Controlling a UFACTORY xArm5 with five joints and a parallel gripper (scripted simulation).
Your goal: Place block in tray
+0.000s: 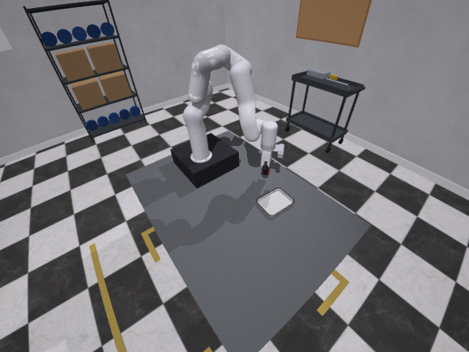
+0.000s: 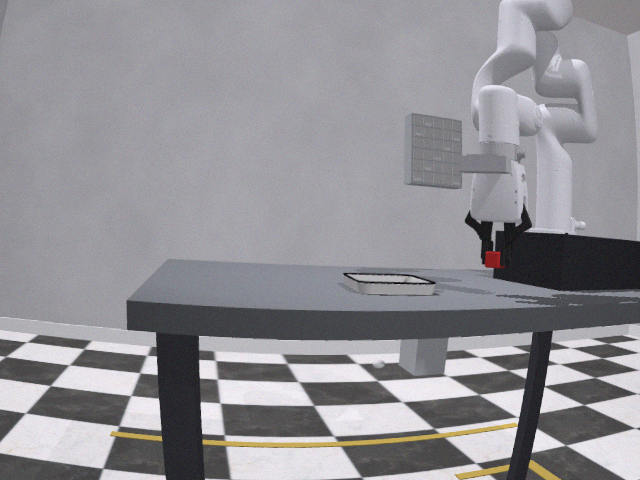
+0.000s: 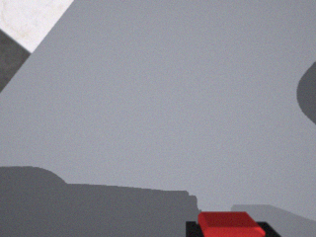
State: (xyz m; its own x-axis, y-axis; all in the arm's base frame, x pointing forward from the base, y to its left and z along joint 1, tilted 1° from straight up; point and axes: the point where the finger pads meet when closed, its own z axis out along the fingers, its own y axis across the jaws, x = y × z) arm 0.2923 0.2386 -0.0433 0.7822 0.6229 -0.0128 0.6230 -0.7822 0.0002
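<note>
Now: hand 170 mm short of the white tray, 90 mm to the left of it and 60 mm above it. The rest, counted from my hand: red block (10 mm below).
</note>
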